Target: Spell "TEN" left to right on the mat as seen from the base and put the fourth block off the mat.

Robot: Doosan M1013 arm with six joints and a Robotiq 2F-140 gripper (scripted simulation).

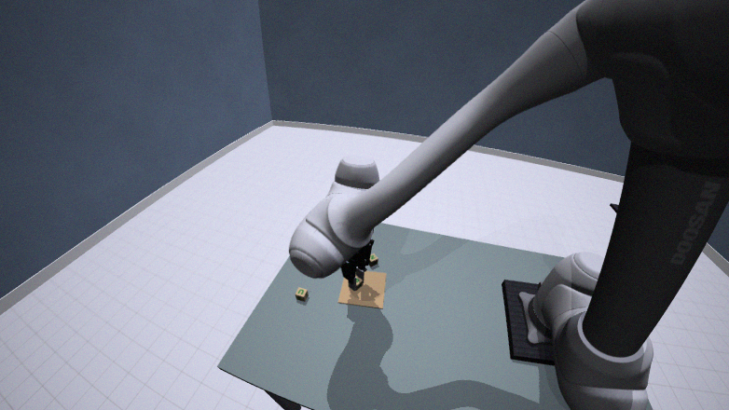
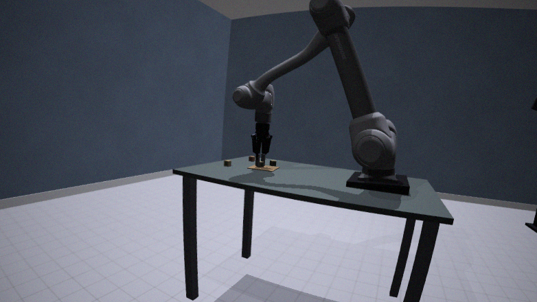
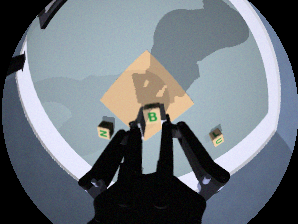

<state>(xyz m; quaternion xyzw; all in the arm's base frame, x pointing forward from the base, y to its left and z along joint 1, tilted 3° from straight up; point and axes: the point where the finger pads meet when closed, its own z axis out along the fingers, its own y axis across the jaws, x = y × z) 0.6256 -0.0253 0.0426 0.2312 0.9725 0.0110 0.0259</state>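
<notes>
The tan mat is 40 mm below my hand and 20 mm behind it. Also, from my hand: block 20 mm below.
</notes>
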